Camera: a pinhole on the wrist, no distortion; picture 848 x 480 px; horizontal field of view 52.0 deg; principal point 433.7 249.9 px. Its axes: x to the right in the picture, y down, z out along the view. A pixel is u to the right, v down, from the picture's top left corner.
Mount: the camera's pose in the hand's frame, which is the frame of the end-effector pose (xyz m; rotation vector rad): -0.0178 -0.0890 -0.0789 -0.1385 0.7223 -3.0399
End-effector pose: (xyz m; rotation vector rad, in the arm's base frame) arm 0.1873 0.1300 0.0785 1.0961 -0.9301 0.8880
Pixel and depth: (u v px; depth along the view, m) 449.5 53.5 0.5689
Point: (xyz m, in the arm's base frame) 0.3269 -0.3877 0.1193
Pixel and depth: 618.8 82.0 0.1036
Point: 0.2816 0.0769 0.0170
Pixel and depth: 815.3 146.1 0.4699
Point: 0.2970 -0.3177 -0.0990
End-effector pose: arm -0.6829 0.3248 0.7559 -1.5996 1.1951 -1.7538
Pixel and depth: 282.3 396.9 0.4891
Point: -0.3293 0.3387 1.1137
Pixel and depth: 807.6 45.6 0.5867
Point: -0.0873 0.4739 0.8051
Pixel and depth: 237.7 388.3 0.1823
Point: -0.5872 0.3725 0.9367
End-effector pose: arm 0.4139 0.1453 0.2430 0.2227 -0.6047 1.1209
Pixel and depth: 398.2 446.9 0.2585
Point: 0.6053 -0.0109 0.3861
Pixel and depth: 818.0 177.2 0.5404
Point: 0.4685 -0.3480 0.5280
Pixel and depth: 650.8 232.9 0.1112
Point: 0.5184 0.0474 0.2600
